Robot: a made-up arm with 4 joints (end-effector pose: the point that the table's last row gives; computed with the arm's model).
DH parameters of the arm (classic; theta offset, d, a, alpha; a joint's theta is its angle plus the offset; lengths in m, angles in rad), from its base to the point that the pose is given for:
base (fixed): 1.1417 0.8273 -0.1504 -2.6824
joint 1: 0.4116 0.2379 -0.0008 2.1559
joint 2: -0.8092 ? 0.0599 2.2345
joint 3: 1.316 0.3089 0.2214 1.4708
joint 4: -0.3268 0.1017 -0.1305 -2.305
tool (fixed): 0.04 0.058 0 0
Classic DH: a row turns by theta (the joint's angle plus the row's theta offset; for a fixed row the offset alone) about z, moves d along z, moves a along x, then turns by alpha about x.
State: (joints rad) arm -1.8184 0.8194 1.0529 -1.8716
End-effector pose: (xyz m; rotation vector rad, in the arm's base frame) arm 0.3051 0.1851 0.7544 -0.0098 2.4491 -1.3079
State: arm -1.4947 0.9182 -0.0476 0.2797
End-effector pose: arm 0.1403 0.3450 0.6216 2.0729 -0.3832 2.3168
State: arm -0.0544 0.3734 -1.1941 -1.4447
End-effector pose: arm 0.4144 -0.4264 0.3986 0.3282 0.7211 2.1396
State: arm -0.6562 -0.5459 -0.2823 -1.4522
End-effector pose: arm 0.2075 -0.5824 0.4809 -0.2682 -0.9117 1.5829
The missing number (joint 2, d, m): -0.2214
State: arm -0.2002 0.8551 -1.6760 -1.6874
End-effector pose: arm 0.4184 -0.1270 0.1728 -0.4601 -1.7637 -2.4931
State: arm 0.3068 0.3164 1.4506 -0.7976
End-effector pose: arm -0.2206 -0.6888 0.5726 -1.0373 -1.9090 1.0801
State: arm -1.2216 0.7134 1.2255 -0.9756
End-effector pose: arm 0.4322 -0.0328 0.5520 -0.7381 2.5473 -1.4793
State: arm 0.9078 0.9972 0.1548 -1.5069
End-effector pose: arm 0.0587 -0.6401 0.6934 -0.3268 0.2712 1.7533
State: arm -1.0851 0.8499 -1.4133 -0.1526
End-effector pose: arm 0.3143 0.2610 0.4083 0.5106 0.7453 2.2399
